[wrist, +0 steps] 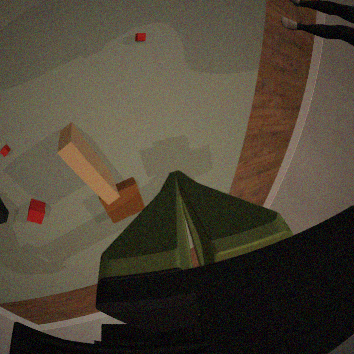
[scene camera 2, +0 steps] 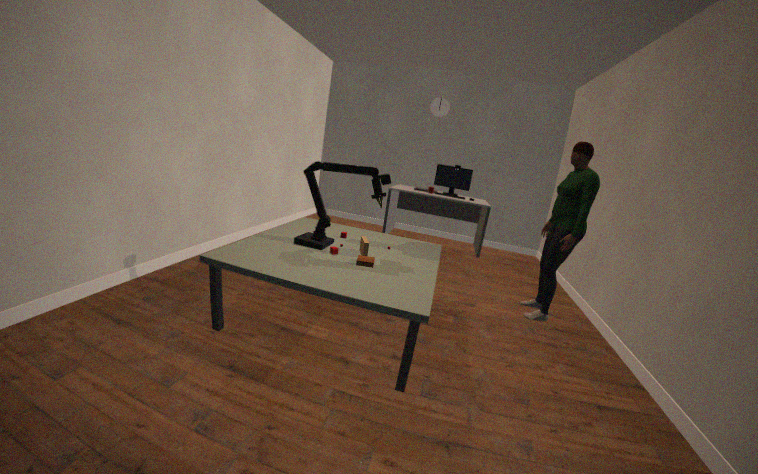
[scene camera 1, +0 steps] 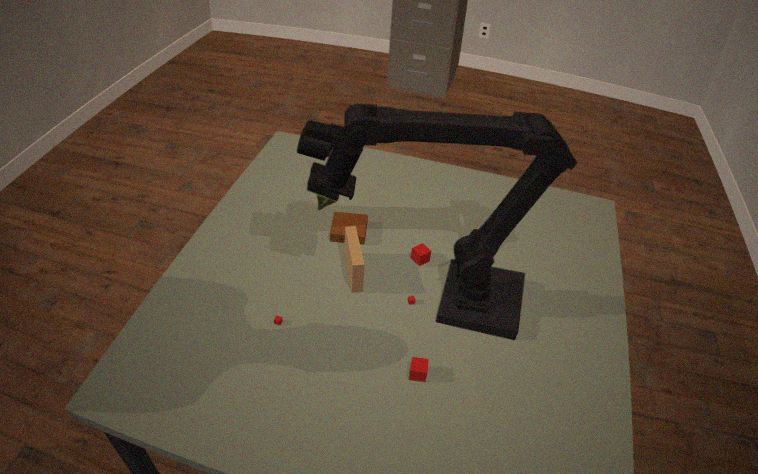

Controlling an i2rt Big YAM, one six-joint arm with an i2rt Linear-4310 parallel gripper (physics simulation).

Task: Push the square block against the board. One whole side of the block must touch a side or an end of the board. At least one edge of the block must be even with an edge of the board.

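Frame: origin at the arm's base, x ahead, y left, z up, level; millimetres.
Seen in the pictures: gripper, fingertip midpoint: (wrist: 176, 179) (scene camera 2: 381, 208) (scene camera 1: 319, 208); arm's base, link origin: (scene camera 2: 318, 238) (scene camera 1: 473, 293).
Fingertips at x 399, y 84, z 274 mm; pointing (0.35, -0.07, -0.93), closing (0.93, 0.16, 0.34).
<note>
Pixels of each thing's top centre, then the offset from my fingertips to it.
- square block, top centre: (wrist: 123, 204) (scene camera 1: 349, 224) (scene camera 2: 365, 258) dx -10, dy -286, dz -280 mm
- board, top centre: (wrist: 90, 177) (scene camera 1: 354, 244) (scene camera 2: 365, 239) dx -62, dy -120, dz -206 mm
The square block (scene camera 1: 349, 220) (scene camera 2: 365, 261) (wrist: 128, 204), orange-brown, lies flat on the table. The board (scene camera 1: 353, 245) (scene camera 2: 364, 245) (wrist: 87, 172), a pale wooden plank, stands on its long narrow side, its far end by the block in scene camera 1. The board hides part of the block there, and I cannot tell whether they touch. In the wrist view their sides look turned relative to each other. My gripper (scene camera 1: 320, 208) (scene camera 2: 381, 206) (wrist: 176, 179) is shut and empty, raised above the table, to the left of and beyond the block in scene camera 1.
A larger red cube (scene camera 1: 420, 254) (wrist: 36, 211) lies between the block and the arm's base (scene camera 1: 505, 301). Another larger red cube (scene camera 1: 418, 369) is at the near side. Small red cubes (scene camera 1: 411, 300) (scene camera 1: 277, 320) lie right and left of the board's near end.
</note>
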